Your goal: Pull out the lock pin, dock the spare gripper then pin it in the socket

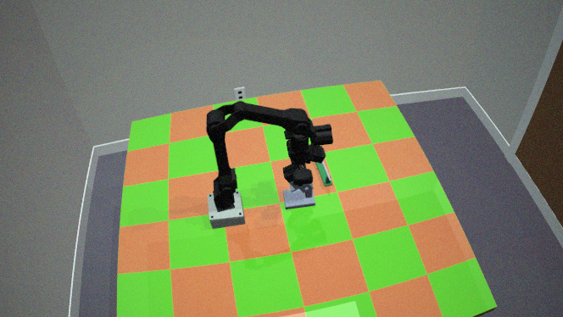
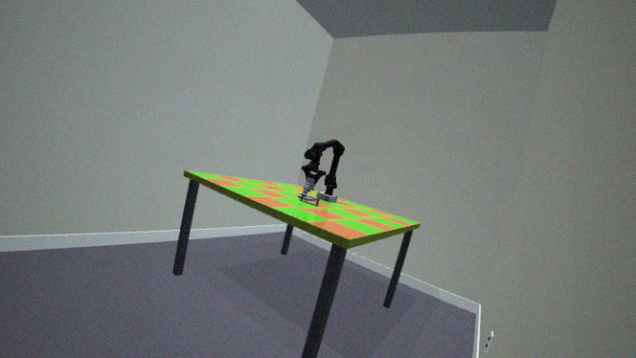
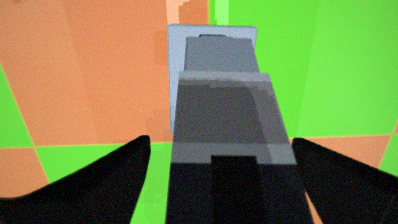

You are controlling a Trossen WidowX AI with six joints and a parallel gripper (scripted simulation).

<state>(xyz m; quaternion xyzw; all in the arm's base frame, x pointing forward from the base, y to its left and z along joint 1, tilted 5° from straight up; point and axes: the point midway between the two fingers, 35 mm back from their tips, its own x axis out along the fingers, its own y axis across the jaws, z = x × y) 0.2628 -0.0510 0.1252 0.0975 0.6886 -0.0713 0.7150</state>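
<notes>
The spare gripper is right at my gripper tip. Also, from my gripper tip: grey mount 7 cm below, 1 cm ahead; then dark green strip 13 cm ahead, 10 cm below, 8 cm to the left.
</notes>
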